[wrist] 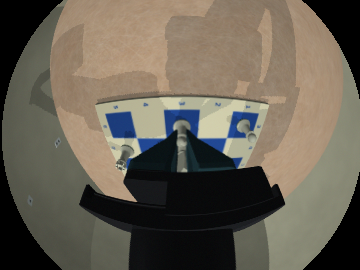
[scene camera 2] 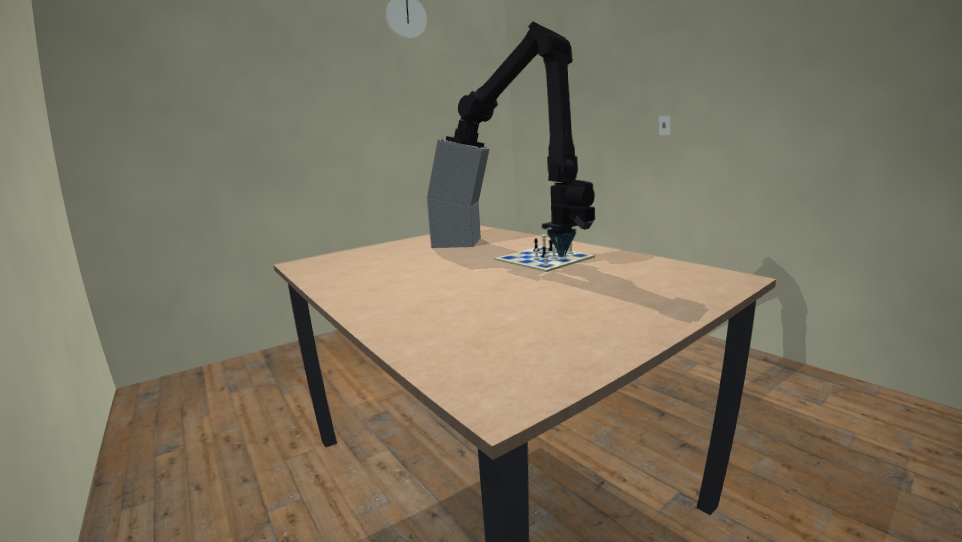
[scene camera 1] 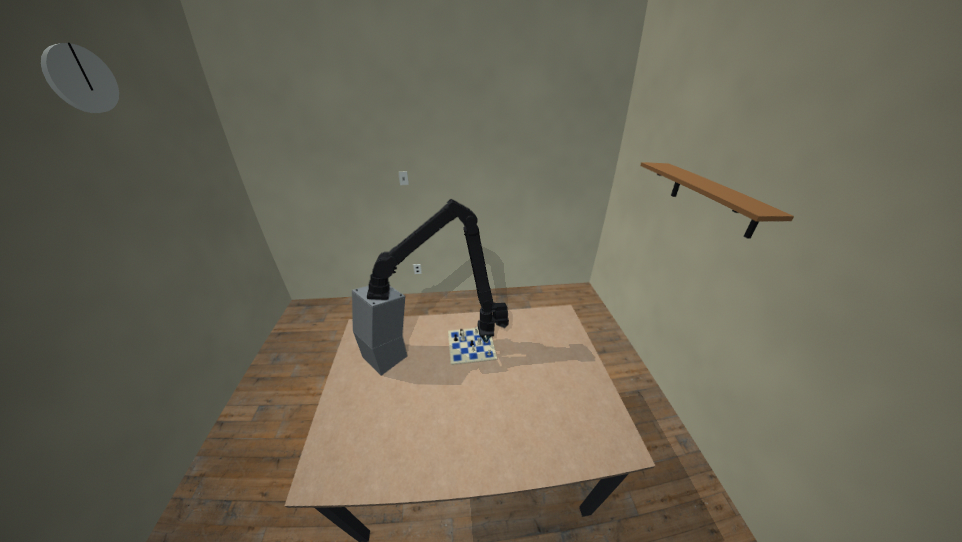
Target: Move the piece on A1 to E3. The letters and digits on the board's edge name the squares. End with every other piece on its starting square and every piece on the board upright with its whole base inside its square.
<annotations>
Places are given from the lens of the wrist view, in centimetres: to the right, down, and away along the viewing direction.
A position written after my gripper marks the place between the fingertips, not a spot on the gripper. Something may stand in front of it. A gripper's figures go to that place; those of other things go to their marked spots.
my gripper [wrist: 181, 134]: 0, 0, 13
chessboard [wrist: 142, 122]: -5, -2, 13
</annotations>
